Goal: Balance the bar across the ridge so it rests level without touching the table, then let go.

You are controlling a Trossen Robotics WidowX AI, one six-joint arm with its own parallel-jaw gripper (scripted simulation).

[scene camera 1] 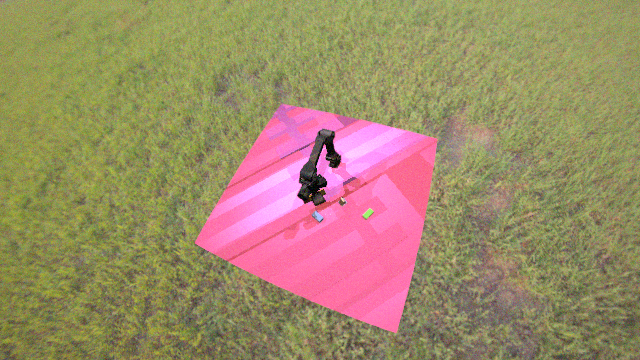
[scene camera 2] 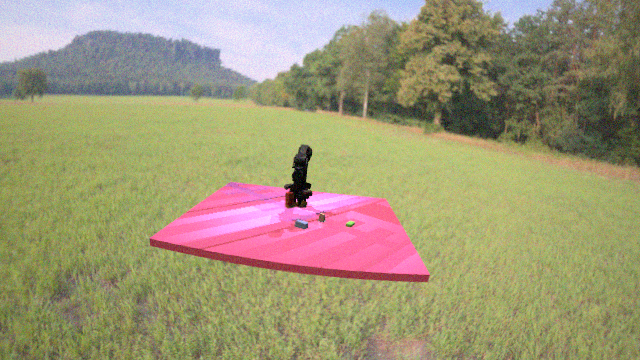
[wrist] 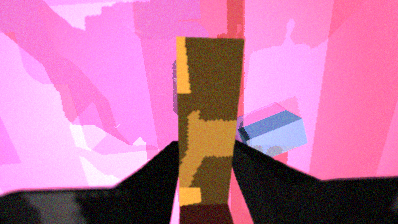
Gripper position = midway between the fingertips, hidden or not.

The gripper [wrist: 204, 146] holds a bar [wrist: 209, 70]. Also in view: a blue-grey block [wrist: 284, 131].
